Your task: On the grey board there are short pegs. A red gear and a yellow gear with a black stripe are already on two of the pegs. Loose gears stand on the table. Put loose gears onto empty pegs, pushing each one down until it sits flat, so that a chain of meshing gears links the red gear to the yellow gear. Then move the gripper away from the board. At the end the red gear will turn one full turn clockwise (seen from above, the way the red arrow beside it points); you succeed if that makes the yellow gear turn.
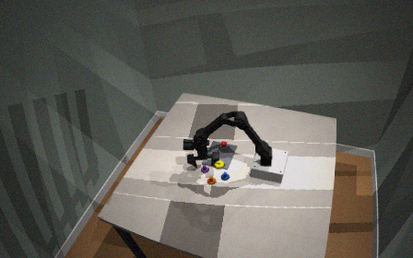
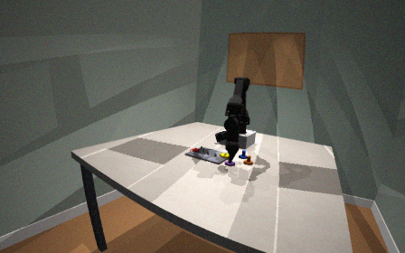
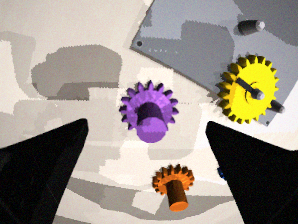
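The red gear is 8 cm behind my gripper tip, 22 cm to the right of it and 2 cm below it. Also, from my gripper tip: orange gear: 6 cm behind, 8 cm to the left, 2 cm below; then blue gear: 13 cm behind, 4 cm to the left, 2 cm below; then purple gear: 2 cm below.
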